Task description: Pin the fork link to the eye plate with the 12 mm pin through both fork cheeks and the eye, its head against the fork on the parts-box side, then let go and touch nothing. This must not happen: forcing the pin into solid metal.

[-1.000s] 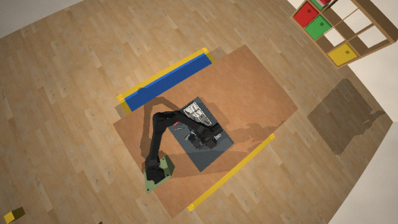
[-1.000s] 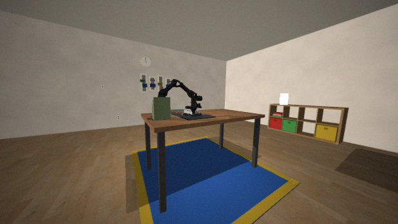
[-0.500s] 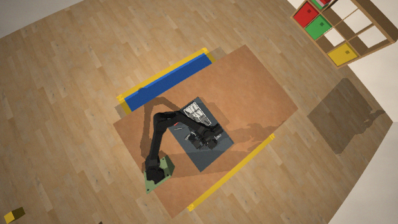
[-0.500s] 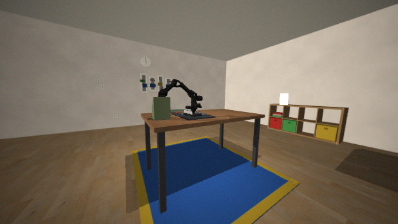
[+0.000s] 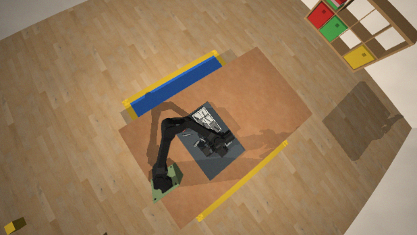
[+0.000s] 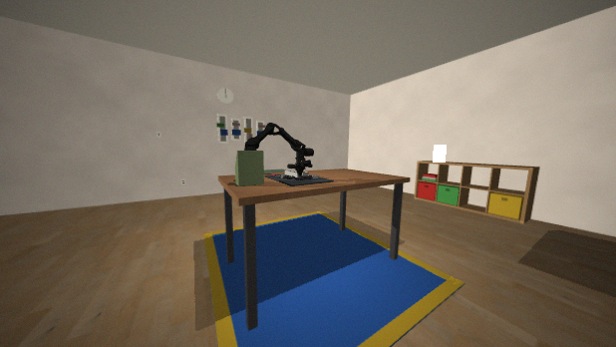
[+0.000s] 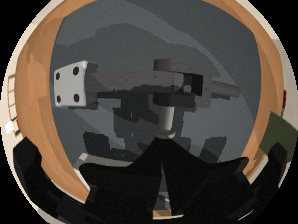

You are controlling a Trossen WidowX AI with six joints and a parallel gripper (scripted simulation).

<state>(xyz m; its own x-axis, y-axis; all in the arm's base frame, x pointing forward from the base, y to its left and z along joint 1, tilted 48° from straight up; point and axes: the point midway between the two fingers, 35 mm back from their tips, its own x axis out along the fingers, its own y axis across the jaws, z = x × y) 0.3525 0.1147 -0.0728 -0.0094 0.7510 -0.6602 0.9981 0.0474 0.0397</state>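
The grey mat lies 5 cm to the left of my hand and 5 cm below it. Also, from my hand: grey pin: 3 cm to the right, 3 cm below; pale block: 9 cm ahead, 5 cm to the right, 2 cm below; white parts box: 5 cm ahead, 15 cm to the left, 3 cm below.
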